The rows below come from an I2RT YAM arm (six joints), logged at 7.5 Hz.
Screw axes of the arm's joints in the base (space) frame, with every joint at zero. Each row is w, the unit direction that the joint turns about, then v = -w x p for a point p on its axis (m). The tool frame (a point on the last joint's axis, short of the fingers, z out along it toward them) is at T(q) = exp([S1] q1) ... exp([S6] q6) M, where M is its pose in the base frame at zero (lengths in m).
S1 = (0, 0, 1, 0, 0, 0)
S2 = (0, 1, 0, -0.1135, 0, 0.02)
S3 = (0, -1, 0, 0.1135, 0, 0.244)
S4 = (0, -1, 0, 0.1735, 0, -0.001)
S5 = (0, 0, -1, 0, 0.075, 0)
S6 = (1, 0, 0, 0, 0.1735, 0)
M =
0 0 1 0.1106
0 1 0 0
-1 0 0 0.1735
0 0 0 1
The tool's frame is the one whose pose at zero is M.
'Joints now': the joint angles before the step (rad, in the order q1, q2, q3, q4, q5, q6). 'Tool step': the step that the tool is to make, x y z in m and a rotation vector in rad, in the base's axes. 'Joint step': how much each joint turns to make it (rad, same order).
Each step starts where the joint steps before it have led.
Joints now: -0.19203 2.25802 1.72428 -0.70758 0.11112 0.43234
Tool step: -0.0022 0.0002 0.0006 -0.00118 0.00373 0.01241
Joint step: -0.00067 -0.00860 -0.01172 0.00112 -0.00245 -0.01306
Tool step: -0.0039 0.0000 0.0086 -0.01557 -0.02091 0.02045
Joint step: -0.00137 -0.03429 -0.02572 0.01764 0.00332 -0.02448
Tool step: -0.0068 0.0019 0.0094 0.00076 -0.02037 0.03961
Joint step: -0.00023 -0.04609 -0.04005 0.01746 -0.01861 -0.03573
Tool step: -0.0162 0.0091 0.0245 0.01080 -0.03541 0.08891
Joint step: 0.00957 -0.10550 -0.07025 0.00218 -0.04655 -0.06670
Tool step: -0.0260 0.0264 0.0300 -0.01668 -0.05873 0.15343
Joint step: 0.04906 -0.15958 -0.11829 0.02204 -0.03868 -0.09724
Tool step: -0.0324 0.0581 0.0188 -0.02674 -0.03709 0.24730
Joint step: 0.14242 -0.16062 -0.13553 0.01296 -0.02873 -0.10377
